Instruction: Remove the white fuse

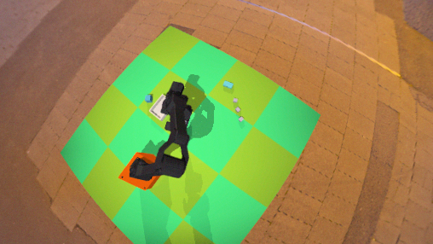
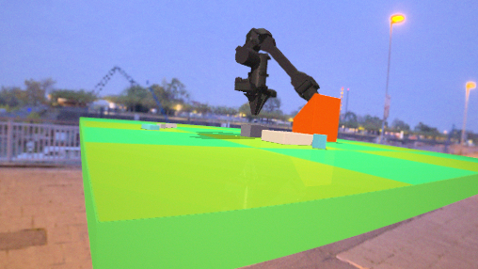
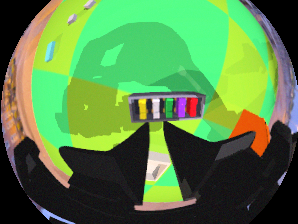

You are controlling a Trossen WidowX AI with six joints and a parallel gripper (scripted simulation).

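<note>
Right now my gripper tip is 50 mm above the white fuse and 10 mm to the left of it. Also, from my gripper tip: tray: 160 mm to the left, 70 mm below, 20 mm behind; small cyan cube: 280 mm to the left, 60 mm below, 30 mm behind.
</note>
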